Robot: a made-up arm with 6 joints.
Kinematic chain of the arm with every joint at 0, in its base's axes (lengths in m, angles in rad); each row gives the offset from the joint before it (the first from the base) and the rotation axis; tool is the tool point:
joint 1: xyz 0 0 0.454 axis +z
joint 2: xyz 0 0 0 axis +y
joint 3: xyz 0 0 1.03 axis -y
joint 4: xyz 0 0 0 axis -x
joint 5: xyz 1.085 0 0 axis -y
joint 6: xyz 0 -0.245 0 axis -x
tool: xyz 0 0 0
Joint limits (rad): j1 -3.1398..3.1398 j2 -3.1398..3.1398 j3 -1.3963..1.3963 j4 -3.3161..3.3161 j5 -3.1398..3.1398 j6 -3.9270..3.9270
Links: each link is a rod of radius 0.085 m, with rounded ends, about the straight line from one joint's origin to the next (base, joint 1, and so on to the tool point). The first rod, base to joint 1, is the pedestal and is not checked.
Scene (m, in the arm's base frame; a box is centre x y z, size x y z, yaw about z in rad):
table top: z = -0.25
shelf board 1: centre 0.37 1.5 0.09 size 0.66 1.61 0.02 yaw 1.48
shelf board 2: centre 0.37 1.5 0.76 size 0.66 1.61 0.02 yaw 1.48
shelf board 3: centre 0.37 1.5 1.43 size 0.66 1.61 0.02 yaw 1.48
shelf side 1: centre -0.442 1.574 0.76 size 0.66 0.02 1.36 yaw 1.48
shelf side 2: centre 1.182 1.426 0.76 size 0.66 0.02 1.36 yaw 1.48
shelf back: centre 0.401 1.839 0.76 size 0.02 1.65 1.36 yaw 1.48
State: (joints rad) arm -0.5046 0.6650 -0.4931 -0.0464 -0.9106 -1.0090
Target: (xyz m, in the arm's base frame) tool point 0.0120 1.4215 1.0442
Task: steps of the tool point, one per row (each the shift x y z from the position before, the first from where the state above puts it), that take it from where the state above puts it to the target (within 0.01 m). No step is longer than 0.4 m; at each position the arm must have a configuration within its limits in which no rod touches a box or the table.
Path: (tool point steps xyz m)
1: 0.2248 0.1919 0.1332
2: 0.1569 0.2601 0.1494
3: 0.0677 0.3004 0.1626
4: -0.0310 0.3067 0.1724
5: -0.1259 0.2774 0.1785
6: -0.1678 0.2954 -0.0020
7: -0.2479 0.2477 -0.0038
8: -0.3142 0.1780 -0.0053
9: -0.3606 0.0908 -0.0069

